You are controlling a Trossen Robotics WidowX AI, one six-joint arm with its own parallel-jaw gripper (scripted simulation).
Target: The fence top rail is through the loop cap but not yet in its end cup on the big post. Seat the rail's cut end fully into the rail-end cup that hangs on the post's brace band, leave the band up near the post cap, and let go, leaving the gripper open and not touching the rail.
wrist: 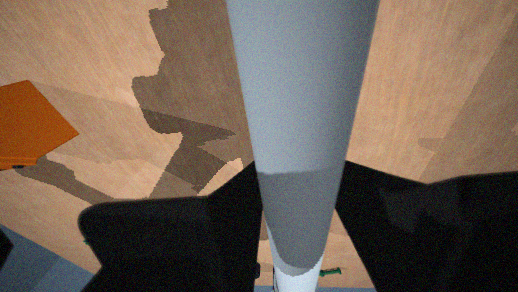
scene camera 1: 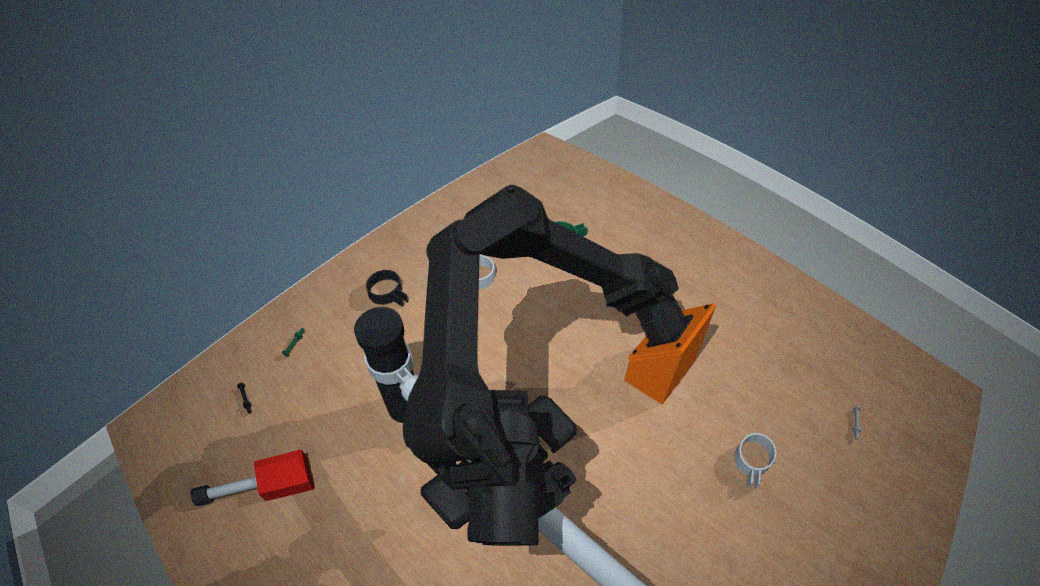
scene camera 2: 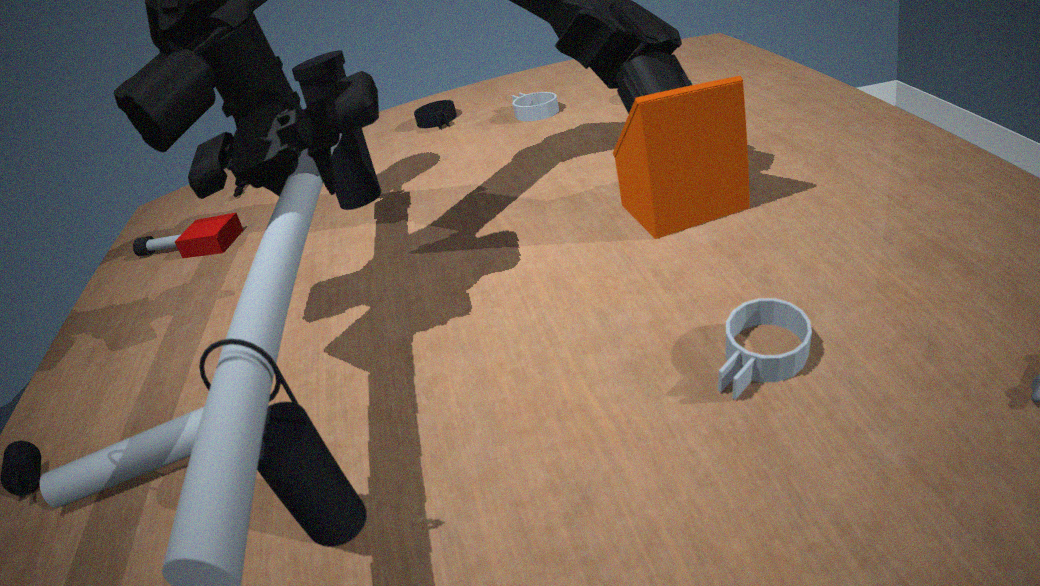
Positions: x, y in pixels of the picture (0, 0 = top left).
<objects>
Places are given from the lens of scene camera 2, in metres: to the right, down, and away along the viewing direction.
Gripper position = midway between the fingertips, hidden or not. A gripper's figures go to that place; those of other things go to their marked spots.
my gripper [scene camera 2: 316, 198]: -0.19, -0.09, 0.57
handle [scene camera 2: 208, 236]: -0.43, -0.08, 0.77
black line post [scene camera 2: 294, 461]: -0.13, 0.10, 0.33
The marked spots on the black line post and the handle are 0.56 m apart.
</objects>
